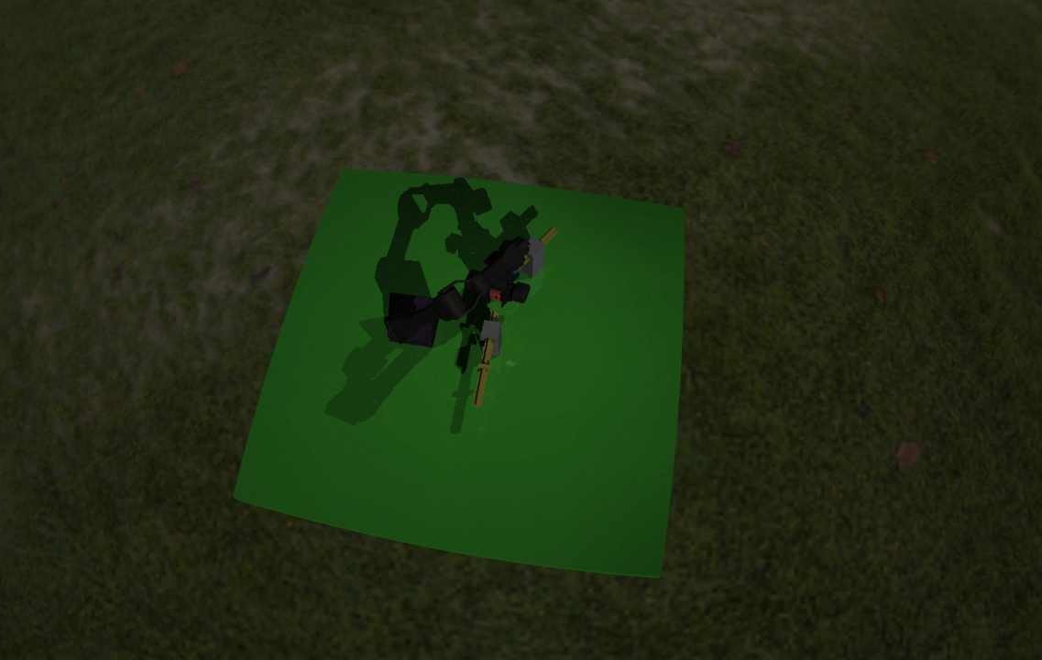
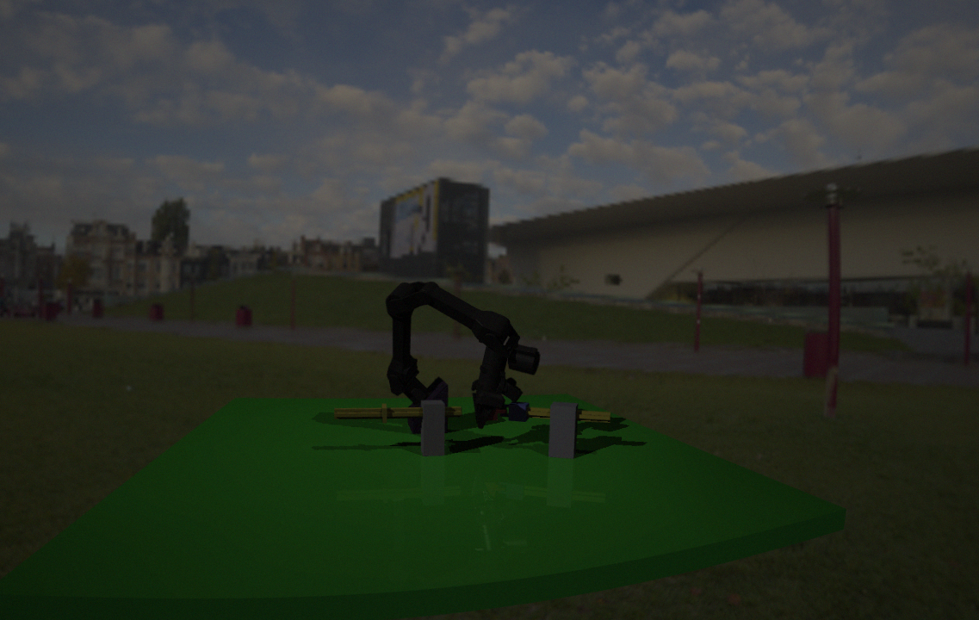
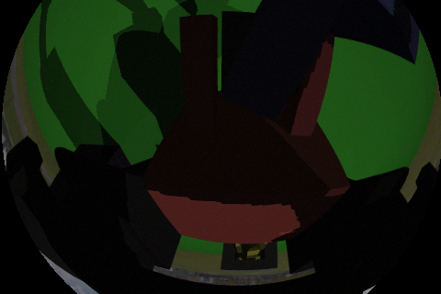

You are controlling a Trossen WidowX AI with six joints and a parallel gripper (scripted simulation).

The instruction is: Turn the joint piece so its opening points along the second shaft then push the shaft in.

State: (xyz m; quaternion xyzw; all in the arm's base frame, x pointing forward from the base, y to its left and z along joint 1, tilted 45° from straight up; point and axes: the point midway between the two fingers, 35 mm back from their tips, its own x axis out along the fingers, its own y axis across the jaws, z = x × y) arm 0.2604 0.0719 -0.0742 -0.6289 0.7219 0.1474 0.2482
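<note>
My gripper tip is now 30 mm to the right of the red square joint piece and 40 mm below it.
</note>
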